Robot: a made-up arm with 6 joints. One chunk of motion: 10 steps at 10 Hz.
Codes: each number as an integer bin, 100 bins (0 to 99) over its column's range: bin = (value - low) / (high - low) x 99, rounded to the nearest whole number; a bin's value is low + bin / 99 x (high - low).
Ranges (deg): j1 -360.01..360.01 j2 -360.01..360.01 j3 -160..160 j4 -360.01..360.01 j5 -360.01..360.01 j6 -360.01..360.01
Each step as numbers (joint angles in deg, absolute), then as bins.
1 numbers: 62.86 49.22 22.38 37.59 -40.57 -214.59
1 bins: 58 56 56 55 44 20
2 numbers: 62.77 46.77 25.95 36.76 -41.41 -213.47
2 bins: 58 56 58 55 44 20
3 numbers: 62.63 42.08 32.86 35.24 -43.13 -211.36
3 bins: 58 55 60 54 44 20
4 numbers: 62.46 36.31 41.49 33.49 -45.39 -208.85
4 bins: 58 54 62 54 43 21
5 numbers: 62.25 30.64 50.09 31.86 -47.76 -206.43
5 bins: 58 54 65 54 43 21
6 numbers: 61.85 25.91 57.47 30.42 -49.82 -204.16
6 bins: 58 53 67 54 43 21
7 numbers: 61.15 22.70 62.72 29.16 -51.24 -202.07
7 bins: 58 53 69 54 42 22
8 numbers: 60.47 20.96 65.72 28.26 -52.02 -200.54
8 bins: 58 52 70 53 42 22
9 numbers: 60.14 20.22 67.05 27.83 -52.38 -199.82
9 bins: 58 52 70 53 42 22
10 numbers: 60.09 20.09 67.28 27.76 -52.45 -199.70
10 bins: 58 52 70 53 42 22
